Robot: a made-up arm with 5 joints.
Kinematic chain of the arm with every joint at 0, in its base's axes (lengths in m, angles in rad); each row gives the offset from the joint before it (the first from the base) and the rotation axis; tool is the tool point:
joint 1: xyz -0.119 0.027 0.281 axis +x
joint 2: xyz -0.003 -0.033 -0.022 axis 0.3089 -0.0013 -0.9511
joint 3: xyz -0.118 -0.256 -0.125 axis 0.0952 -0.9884 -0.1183
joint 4: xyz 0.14 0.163 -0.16 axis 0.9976 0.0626 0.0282
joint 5: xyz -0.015 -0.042 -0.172 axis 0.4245 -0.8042 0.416
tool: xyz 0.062 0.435 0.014
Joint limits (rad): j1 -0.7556..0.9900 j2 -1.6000..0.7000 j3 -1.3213..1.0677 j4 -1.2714..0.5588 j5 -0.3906..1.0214
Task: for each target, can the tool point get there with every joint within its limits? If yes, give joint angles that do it. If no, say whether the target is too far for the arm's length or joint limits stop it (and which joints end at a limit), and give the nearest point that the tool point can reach.
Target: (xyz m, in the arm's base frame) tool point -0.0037 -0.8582 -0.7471
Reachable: no: too far | nearest point -0.0444 -0.5682 -0.4103 | short by 0.446 m
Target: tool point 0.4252 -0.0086 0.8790
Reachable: no: joint limits stop it (at a limit: joint 1, joint 3, joint 5) | nearest point 0.1648 0.0820 0.4958 | short by 0.472 m
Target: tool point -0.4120 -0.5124 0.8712
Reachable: no: joint limits stop it (at a limit: joint 1, joint 3, joint 4, joint 5) | nearest point -0.3250 -0.5307 0.6862 | short by 0.205 m
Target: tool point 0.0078 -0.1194 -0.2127
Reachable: yes | joints -0.5078 -1.0536 0.7015 -0.9483 0.6220
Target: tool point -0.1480 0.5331 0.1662
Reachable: yes | joints 0.6565 0.3382 -0.4380 0.0597 0.2611
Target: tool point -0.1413 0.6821 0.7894
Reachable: no: joint limits stop it (at a limit: joint 1, joint 2, joint 3, joint 5) | nearest point -0.2135 0.6023 0.5392 | short by 0.272 m
